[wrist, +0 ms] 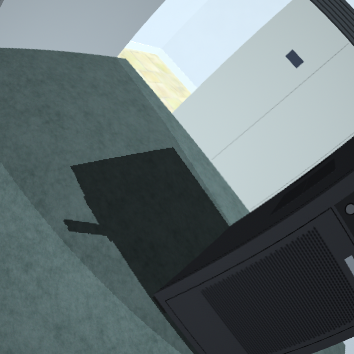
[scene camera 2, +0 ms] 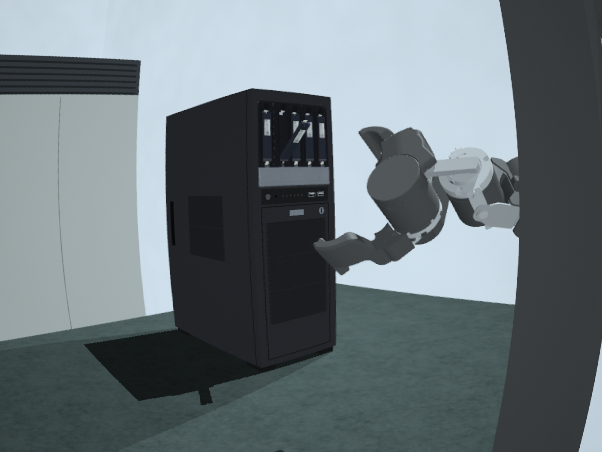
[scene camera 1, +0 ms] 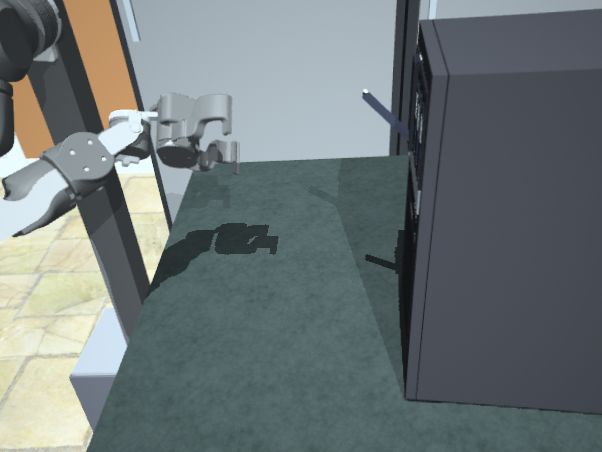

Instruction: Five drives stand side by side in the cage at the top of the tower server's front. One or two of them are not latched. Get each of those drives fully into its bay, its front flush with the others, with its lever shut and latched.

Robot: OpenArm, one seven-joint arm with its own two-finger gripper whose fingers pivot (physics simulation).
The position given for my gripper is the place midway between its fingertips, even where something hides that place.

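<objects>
My gripper appears in scene camera 2 [349, 198] and scene camera 1 [236, 138], and is out of frame in the wrist view. On a tower server, [wrist: 274, 273] and [scene camera 2: 279, 263] are the same spot.
</objects>
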